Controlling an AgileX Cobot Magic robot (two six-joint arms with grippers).
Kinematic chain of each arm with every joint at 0, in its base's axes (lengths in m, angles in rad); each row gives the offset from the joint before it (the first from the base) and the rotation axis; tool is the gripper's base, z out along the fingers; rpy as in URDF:
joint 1: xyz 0 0 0.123 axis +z
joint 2: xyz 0 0 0 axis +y
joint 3: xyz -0.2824 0 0.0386 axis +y
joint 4: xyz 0.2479 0 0.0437 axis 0.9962 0 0.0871
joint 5: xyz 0 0 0 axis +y
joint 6: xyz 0.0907 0 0.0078 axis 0.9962 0 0.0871
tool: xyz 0 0 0 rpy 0 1.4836 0
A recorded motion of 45 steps. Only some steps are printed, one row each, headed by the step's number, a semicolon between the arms.
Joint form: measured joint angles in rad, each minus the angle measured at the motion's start. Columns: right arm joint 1, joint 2, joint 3, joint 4, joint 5, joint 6; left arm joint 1, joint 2, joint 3, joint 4, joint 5, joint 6.
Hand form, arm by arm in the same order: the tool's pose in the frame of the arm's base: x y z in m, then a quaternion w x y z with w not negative. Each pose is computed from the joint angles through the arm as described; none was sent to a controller.
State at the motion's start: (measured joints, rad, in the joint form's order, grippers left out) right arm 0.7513 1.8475 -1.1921 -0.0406 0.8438 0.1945; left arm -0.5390 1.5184 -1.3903 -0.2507 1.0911 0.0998
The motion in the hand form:
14: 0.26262 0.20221 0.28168 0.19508 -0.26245 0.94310 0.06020; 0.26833 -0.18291 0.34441 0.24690 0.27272 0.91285 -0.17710
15: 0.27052 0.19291 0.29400 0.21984 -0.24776 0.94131 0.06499; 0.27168 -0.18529 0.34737 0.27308 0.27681 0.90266 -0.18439
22: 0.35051 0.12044 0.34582 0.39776 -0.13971 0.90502 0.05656; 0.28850 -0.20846 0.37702 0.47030 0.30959 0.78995 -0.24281
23: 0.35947 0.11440 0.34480 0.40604 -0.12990 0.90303 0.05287; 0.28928 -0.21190 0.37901 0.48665 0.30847 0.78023 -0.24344
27: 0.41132 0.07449 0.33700 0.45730 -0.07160 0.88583 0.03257; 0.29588 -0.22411 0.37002 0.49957 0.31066 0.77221 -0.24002
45: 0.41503 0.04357 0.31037 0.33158 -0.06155 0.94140 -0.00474; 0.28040 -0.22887 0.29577 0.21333 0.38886 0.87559 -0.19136
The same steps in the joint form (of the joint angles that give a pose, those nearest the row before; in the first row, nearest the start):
14: -0.0846 -0.2482 -0.0772 -0.0076 0.0752 -0.0493; 0.0000 0.0000 0.0000 -0.0098 -0.1292 0.0289
15: -0.1214 -0.2651 -0.0987 -0.0076 0.0620 -0.0585; 0.0000 0.0000 0.0000 -0.0253 -0.1833 0.0568
22: -0.4122 -0.2287 -0.2694 -0.0120 -0.1688 -0.1351; -0.0207 0.0057 0.0000 -0.3216 -0.5963 0.4435
23: -0.4353 -0.2089 -0.2851 -0.0130 -0.1899 -0.1363; -0.0311 0.0090 0.0000 -0.3400 -0.6382 0.4680
27: -0.5662 -0.0830 -0.3867 -0.0140 -0.3231 -0.1373; -0.0563 0.0478 0.0000 -0.3636 -0.7091 0.5064
45: -0.6382 -0.0206 -0.4406 -0.0141 -0.0543 -0.1871; -0.0750 0.1574 0.0000 -0.1173 -0.1990 0.2844

